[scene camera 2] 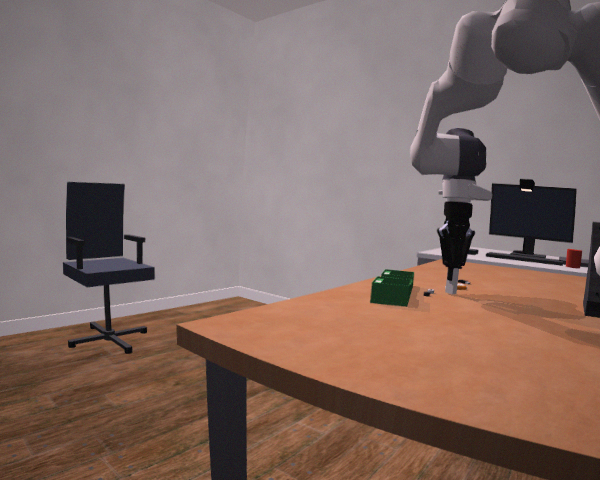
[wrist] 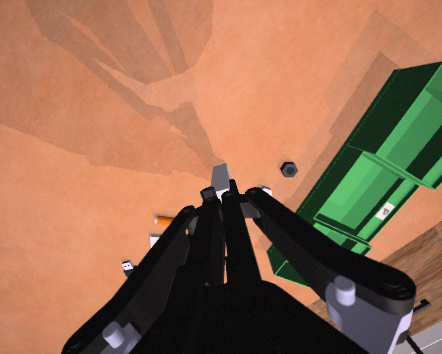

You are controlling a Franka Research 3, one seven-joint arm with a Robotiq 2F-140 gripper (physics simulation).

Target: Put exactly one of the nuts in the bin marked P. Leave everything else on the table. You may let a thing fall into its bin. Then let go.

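A dark hexagonal nut (wrist: 289, 169) lies flat on the table between the gripper and the green bins in the wrist view; in the scene view a small dark thing (scene camera 2: 426, 293) lies there. The green bin marked P (wrist: 350, 192) stands to the right in the wrist view, its white label facing up; the green bins (scene camera 2: 392, 291) also show in the scene view. My gripper (scene camera 2: 451, 291) (wrist: 223, 175) is shut and empty, its pale fingertips together low at the table, to the left of the nut in the wrist view. Whether another nut is hidden behind the fingers I cannot tell.
An orange piece (wrist: 164, 220), a white piece (wrist: 155, 241) and a small USB plug (wrist: 128, 266) lie left of the gripper in the wrist view. A small pale thing (wrist: 266, 190) is partly hidden by the right finger linkage. A monitor (scene camera 2: 532, 212) and a red cup (scene camera 2: 573, 258) stand behind.
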